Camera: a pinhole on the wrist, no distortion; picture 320 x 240 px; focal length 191.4 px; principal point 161.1 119.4 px. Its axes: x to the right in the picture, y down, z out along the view. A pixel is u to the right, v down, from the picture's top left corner.
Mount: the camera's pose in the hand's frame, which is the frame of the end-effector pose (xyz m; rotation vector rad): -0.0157 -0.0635 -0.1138 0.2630 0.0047 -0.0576
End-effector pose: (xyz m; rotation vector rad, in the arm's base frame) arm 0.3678 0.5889 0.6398 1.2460 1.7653 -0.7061
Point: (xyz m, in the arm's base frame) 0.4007 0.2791 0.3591
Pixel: 202 166
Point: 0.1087 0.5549 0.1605
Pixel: outside the picture
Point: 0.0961 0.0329 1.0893
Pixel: outside the picture
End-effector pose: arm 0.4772 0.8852 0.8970 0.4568 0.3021 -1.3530
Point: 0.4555 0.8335 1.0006
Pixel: 163 218
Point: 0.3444 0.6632 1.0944
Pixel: 203 138
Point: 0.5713 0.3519 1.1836
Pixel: 279 219
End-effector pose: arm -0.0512 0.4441 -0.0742 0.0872 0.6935 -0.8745
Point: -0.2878 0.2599 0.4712
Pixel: 66 43
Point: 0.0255 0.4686 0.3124
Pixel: 67 193
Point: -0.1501 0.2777 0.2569
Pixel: 112 79
